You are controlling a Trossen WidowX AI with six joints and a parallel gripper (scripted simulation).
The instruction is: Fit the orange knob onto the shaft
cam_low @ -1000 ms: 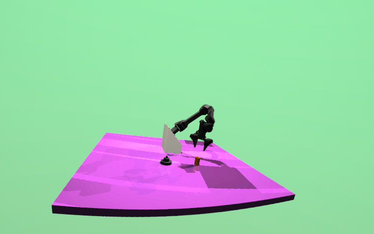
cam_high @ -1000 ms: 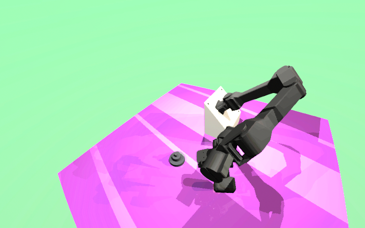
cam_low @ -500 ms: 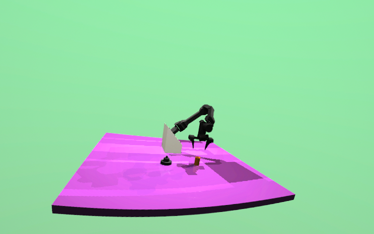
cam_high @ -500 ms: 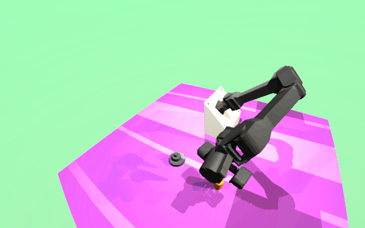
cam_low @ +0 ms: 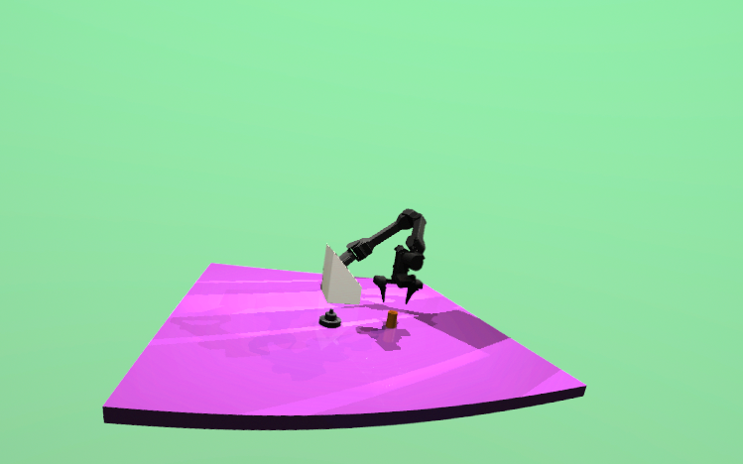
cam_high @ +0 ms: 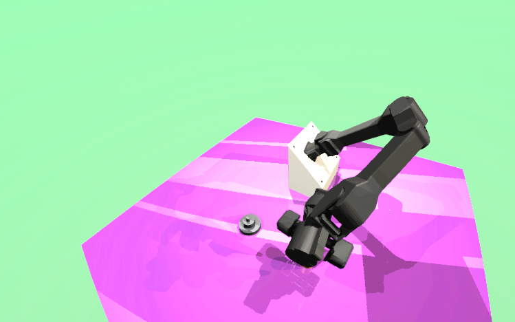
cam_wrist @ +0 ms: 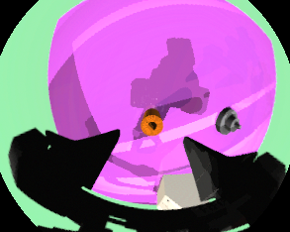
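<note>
My gripper tip is now 7 cm above the orange knob. Also, from my gripper tip: round pedestal 4 cm behind, 24 cm to the right, 6 cm below.
</note>
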